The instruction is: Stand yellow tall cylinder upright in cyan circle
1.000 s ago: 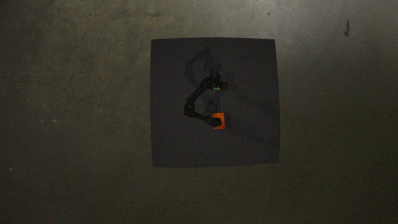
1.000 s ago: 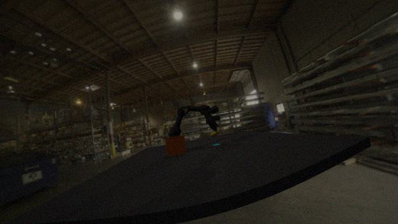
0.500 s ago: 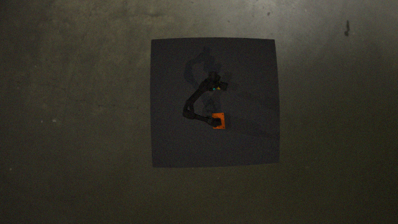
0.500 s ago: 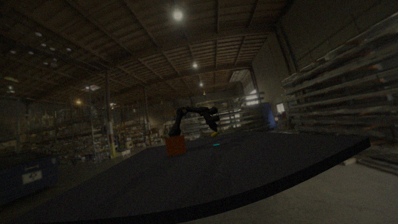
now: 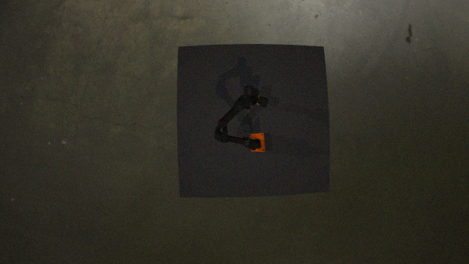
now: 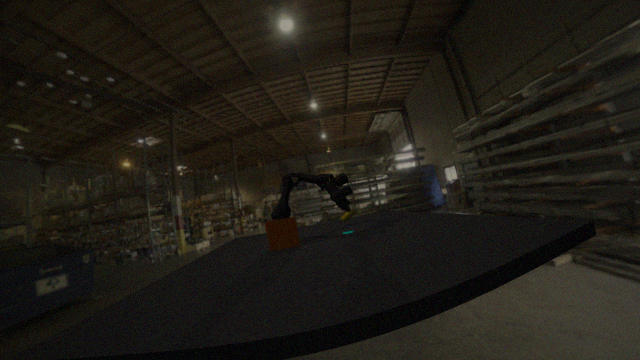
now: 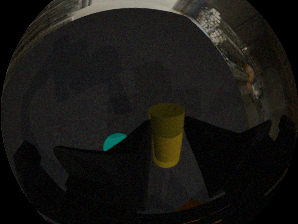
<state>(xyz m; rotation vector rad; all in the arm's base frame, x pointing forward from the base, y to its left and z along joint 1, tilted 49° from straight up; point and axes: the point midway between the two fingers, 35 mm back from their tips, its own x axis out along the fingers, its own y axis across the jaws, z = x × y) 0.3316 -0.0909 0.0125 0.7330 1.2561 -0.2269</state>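
The cyan circle is 10 mm behind my gripper tip, 60 mm to the left of it and 110 mm below it. From my gripper tip the other things lie so: yellow cylinder (20 mm behind, 10 mm below).
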